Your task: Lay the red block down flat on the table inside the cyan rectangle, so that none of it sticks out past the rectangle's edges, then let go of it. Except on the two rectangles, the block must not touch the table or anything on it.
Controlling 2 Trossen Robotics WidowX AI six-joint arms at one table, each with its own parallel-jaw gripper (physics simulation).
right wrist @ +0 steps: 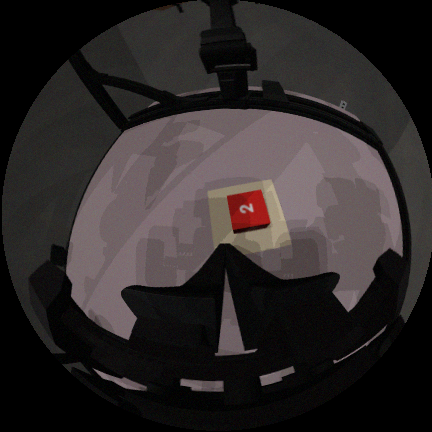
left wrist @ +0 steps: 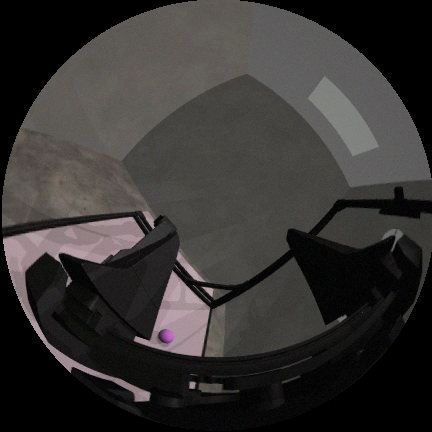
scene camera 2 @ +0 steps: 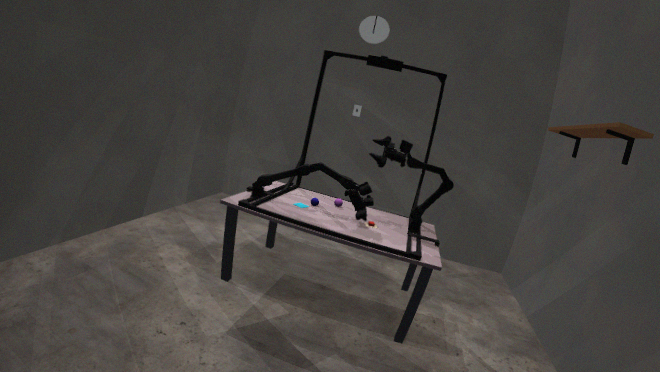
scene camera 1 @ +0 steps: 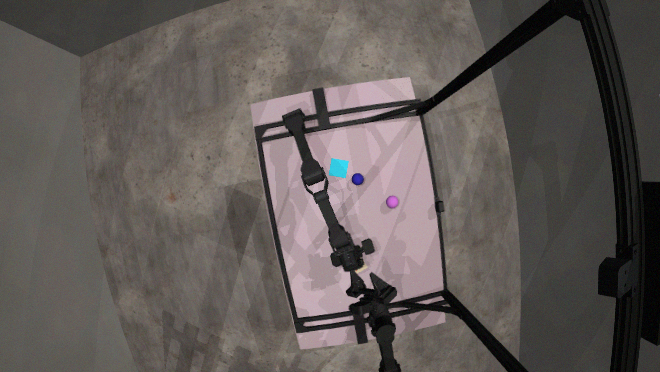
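Pixels of known places: left gripper, fingertip midpoint: [left wrist: 234, 236] [scene camera 2: 370, 146] [scene camera 1: 360, 271]; right gripper, fingertip midpoint: [right wrist: 223, 247] [scene camera 2: 366, 220]; left arm's base, origin of the base link: [right wrist: 234, 95] [scene camera 2: 413, 231]; right arm's base, origin of the base link: [scene camera 2: 257, 196] [scene camera 1: 295, 121].
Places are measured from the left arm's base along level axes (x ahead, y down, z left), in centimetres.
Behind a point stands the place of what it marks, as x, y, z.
Note:
The red block [scene camera 2: 371, 223] @(24.7, 0.2, 9.5) [right wrist: 248, 211] @(25.2, 0.0, 8.2), marked 2, lies flat on the pale yellow rectangle [scene camera 1: 361, 269] @(22.6, 1.8, 6.0) [right wrist: 219, 215] @(25.7, 1.8, 5.4); it is hidden in scene camera 1. The cyan rectangle [scene camera 1: 338, 168] @(68.4, 1.8, 13.7) [scene camera 2: 301, 205] @(68.2, 1.8, 13.8) lies bare on the table's upper part in scene camera 1 and left part in scene camera 2. My right gripper [scene camera 2: 361, 216] @(28.7, 0.3, 7.2) [right wrist: 223, 247] @(28.7, 0.3, 7.2) is shut and empty, low above the table beside the block, its tips over the yellow rectangle's near edge in its wrist view. My left gripper [scene camera 1: 363, 274] @(35.8, -42.6, 9.3) [scene camera 2: 373, 148] @(35.8, -42.6, 9.3) [left wrist: 234, 236] @(35.8, -42.6, 9.3) is wide open and empty, high above the table.
A dark blue ball [scene camera 1: 357, 179] @(63.2, -3.1, 6.2) [scene camera 2: 314, 201] @(62.7, -1.5, 8.2) sits close to the cyan rectangle. A violet ball [scene camera 1: 392, 202] @(52.7, -3.5, -8.1) [scene camera 2: 338, 202] @(51.9, -1.6, -6.0) [left wrist: 166, 336] @(51.3, -3.1, -7.8) sits farther off. A black frame [scene camera 1: 274, 215] @(49.8, 0.0, 43.2) runs around the table. In scene camera 1 the left gripper is close below the right wrist.

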